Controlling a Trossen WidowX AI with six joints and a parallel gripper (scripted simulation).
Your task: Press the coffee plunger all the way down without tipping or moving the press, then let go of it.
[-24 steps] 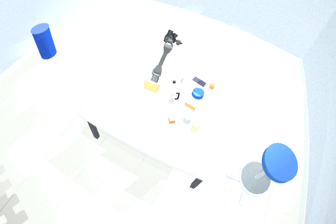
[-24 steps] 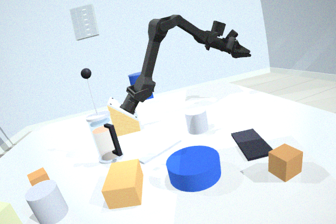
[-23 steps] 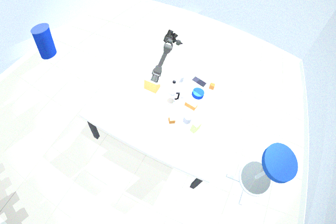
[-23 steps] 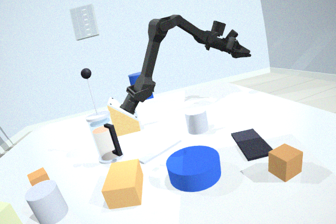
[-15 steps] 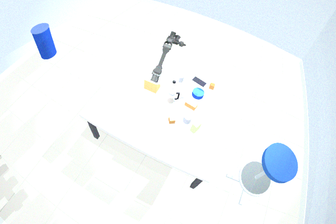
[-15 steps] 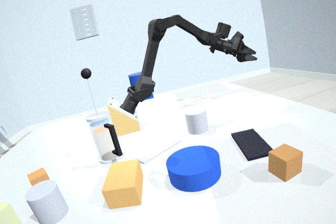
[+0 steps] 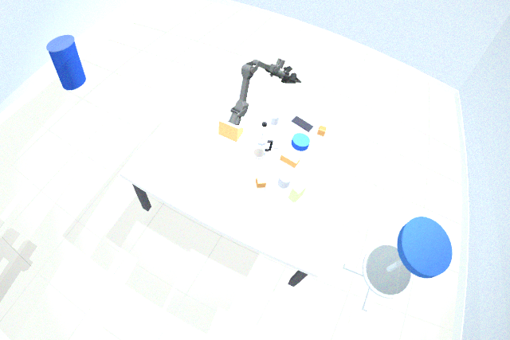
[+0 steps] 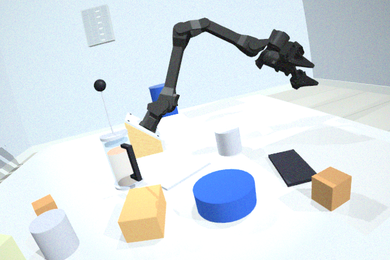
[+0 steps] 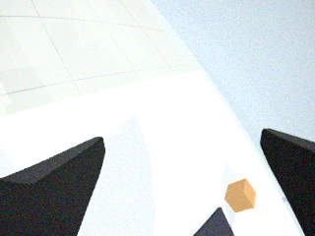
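Right now the glass coffee press is 590 mm to the right of my gripper tip, 50 mm ahead of it and 40 mm below it. Round my gripper tip: blue disc: 370 mm to the right, 220 mm ahead, 150 mm below; dark slab: 190 mm to the right, 170 mm below, 160 mm ahead; orange block: 530 mm to the right, 220 mm ahead, 150 mm below.
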